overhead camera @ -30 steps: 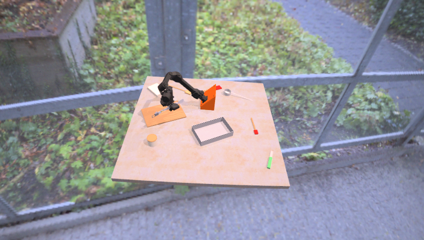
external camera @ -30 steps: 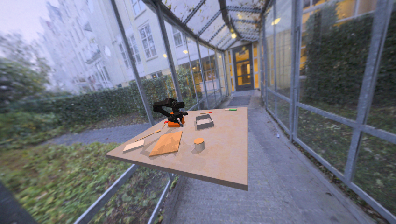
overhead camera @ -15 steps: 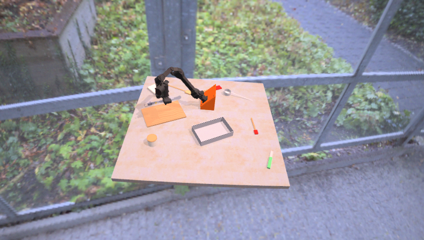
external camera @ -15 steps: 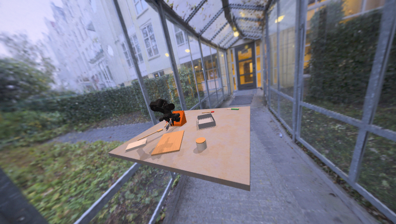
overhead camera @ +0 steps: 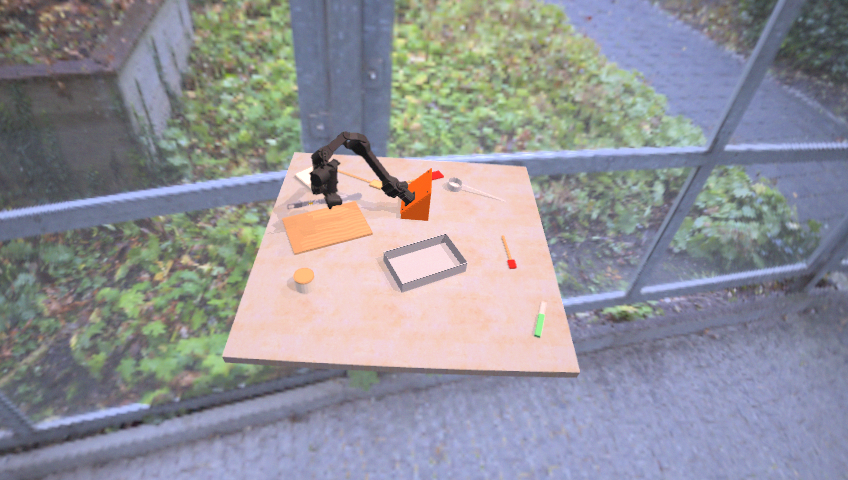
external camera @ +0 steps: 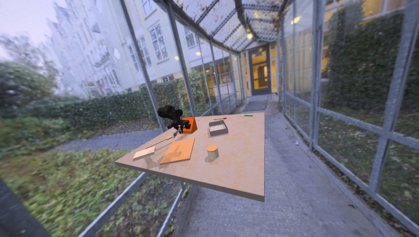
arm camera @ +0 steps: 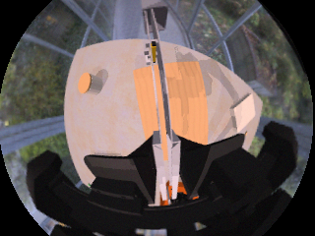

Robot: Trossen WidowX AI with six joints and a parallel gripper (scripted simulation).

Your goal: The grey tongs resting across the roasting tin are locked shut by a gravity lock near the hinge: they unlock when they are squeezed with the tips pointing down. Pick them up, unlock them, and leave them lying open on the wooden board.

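Right now my gripper tip is 5 cm past the wooden board, 3 cm to the left of it and 15 cm above it. The rest, counted from my gripper tip: pale block: 39 cm behind, 14 cm to the right, 14 cm below; then round wooden canister: 31 cm ahead, 6 cm to the right, 12 cm below; then roasting tin: 17 cm ahead, 42 cm to the left, 13 cm below.
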